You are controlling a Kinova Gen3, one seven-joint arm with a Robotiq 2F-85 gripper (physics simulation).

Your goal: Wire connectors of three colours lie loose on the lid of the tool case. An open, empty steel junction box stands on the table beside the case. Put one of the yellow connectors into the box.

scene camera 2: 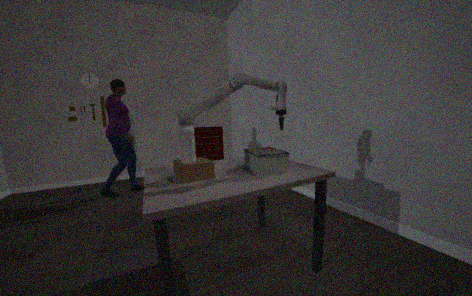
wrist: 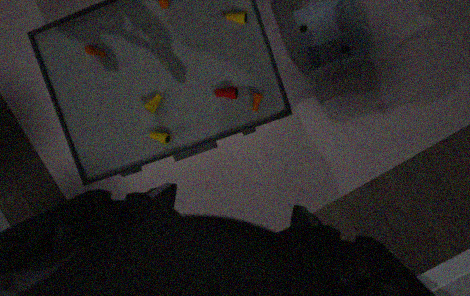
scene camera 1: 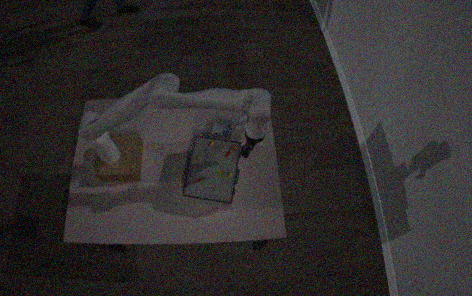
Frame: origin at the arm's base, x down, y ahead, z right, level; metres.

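Where they show: gripper, fingertip midpoint: [scene camera 2: 281, 130] [wrist: 232, 207] [scene camera 1: 252, 148]; arm's base at its link origin: [scene camera 2: 188, 161] [scene camera 1: 111, 155].
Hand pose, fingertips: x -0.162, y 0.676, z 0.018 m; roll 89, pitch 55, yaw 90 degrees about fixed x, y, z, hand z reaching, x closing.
Observation:
Each offset is from my fingertips to the top centre of the thing. "*": to the spot under its first point.
The tool case {dx +0.134, dy -0.162, dz +0.039 m} [scene camera 1: 210, 191] [scene camera 2: 269, 164] stands on the table. On its lid {* dx +0.138, dy -0.123, dz +0.127 m} [wrist: 115, 132] lie three yellow connectors: one {dx +0.122, dy -0.180, dz -0.085 m} [scene camera 1: 212, 143] [wrist: 236, 18] near the junction-box side, and two close together, one {dx +0.122, dy -0.132, dz +0.058 m} [scene camera 1: 221, 173] [wrist: 153, 103] further in and one {dx +0.122, dy -0.089, dz +0.072 m} [scene camera 1: 230, 175] [wrist: 160, 136] near the latch edge. A red connector {dx +0.121, dy -0.101, dz -0.032 m} [scene camera 1: 228, 153] [wrist: 226, 92] and several orange ones lie there too. The steel junction box {dx +0.226, dy -0.132, dz -0.232 m} [scene camera 1: 221, 128] [wrist: 320, 25] stands beside the case, blurred and partly cut off in the wrist view; its inside is unclear. My gripper [scene camera 1: 246, 153] [scene camera 2: 281, 128] [wrist: 232, 207] is open and empty, high above the case's latch side.
A tan box [scene camera 1: 131, 167] [scene camera 2: 195, 172] stands on the table near the arm's base. A red cabinet [scene camera 2: 209, 143] stands behind the table. A person [scene camera 2: 118, 117] is near the back wall, away from the table. The picture is dark and grainy.

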